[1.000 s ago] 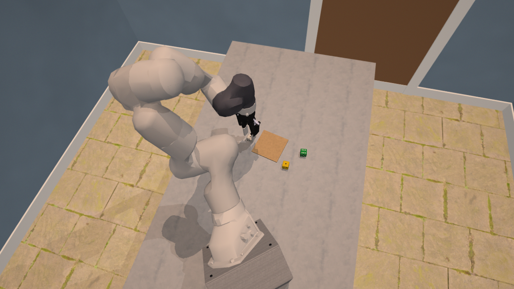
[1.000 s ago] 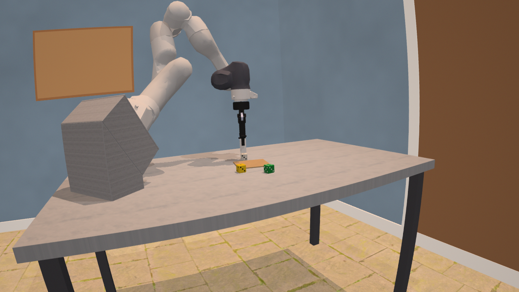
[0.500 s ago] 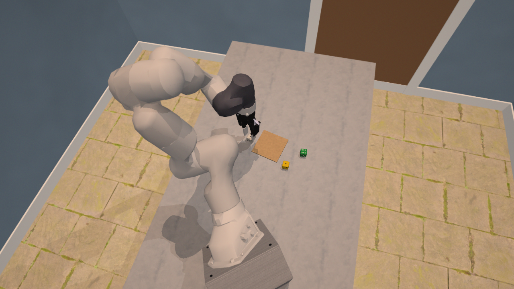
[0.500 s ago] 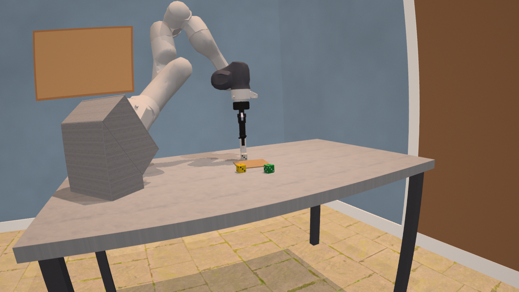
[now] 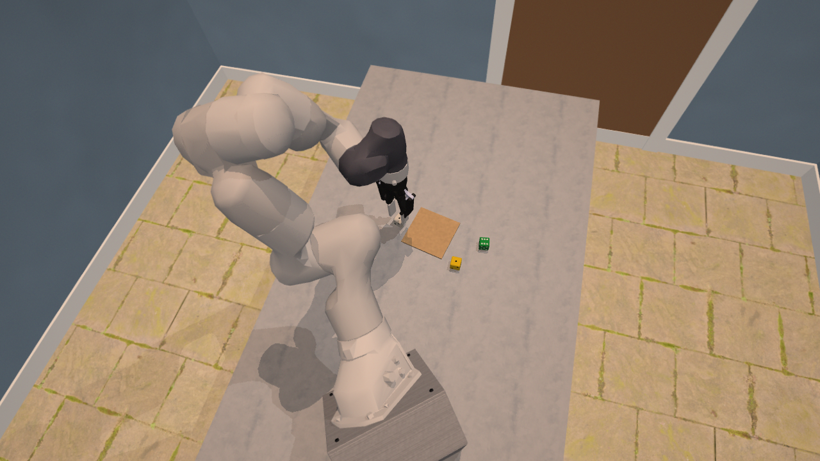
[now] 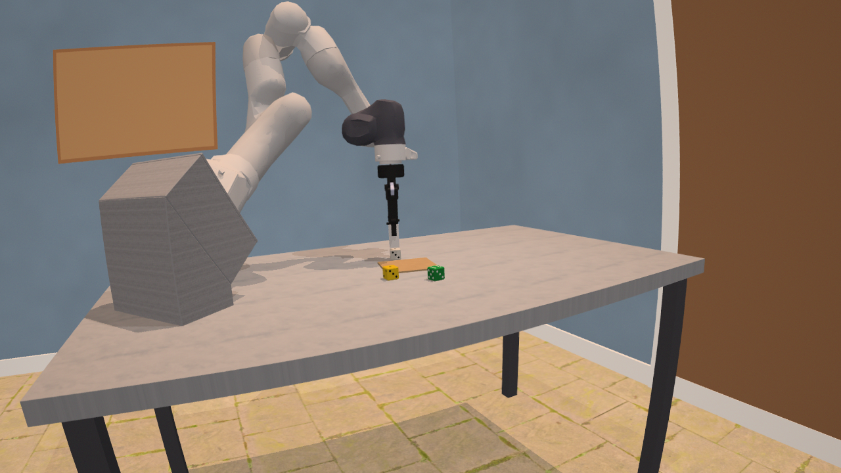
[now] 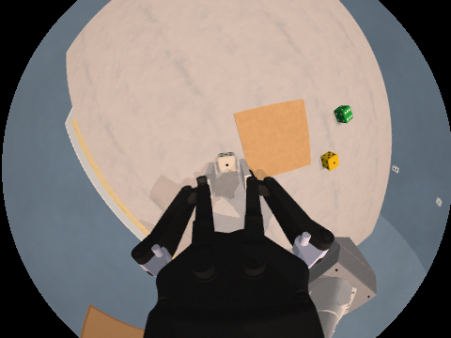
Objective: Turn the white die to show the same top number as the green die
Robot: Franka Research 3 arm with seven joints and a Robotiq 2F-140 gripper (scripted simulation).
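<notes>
Right now the white die is 60 mm below my hand. From my hand the other things lie so: mat (10 mm ahead, 110 mm to the right, 70 mm below); yellow die (60 mm behind, 220 mm to the right, 60 mm below); green die (40 mm ahead, 270 mm to the right, 60 mm below).
</notes>
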